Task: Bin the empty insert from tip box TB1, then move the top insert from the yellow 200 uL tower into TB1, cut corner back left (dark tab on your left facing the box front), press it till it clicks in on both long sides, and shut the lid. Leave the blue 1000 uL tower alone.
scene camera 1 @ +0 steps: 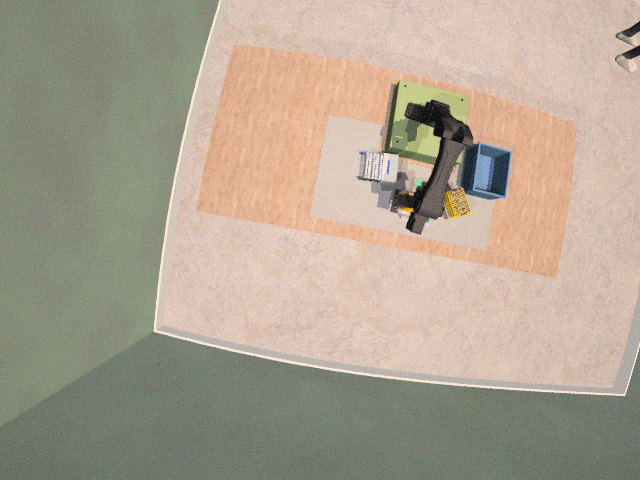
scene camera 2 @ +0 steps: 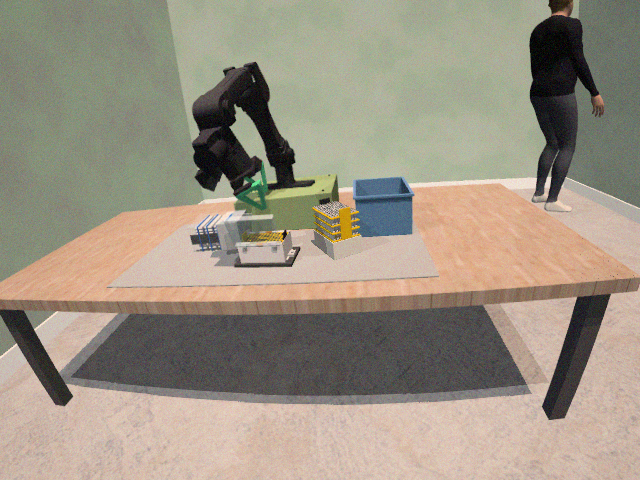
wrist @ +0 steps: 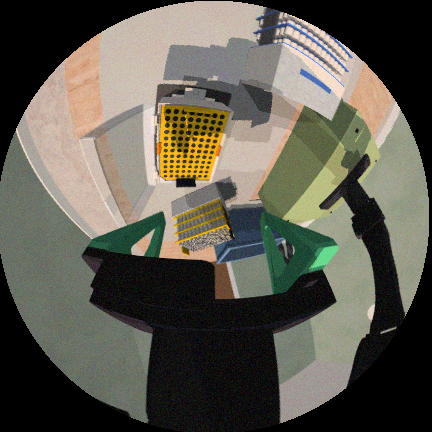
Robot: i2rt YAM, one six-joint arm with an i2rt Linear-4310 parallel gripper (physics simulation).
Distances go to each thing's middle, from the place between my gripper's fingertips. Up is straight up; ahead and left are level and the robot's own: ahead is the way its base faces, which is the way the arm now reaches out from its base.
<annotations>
The yellow insert (wrist: 189,135) is 1 cm ahead of my hand, 1 cm to the right of it and 9 cm below it. Round my hand: clear lid (scene camera 2: 259,230) (8 cm ahead, 1 cm to the right, 5 cm below); blue bin (scene camera 2: 385,208) (24 cm behind, 27 cm to the left, 10 cm below).
</annotations>
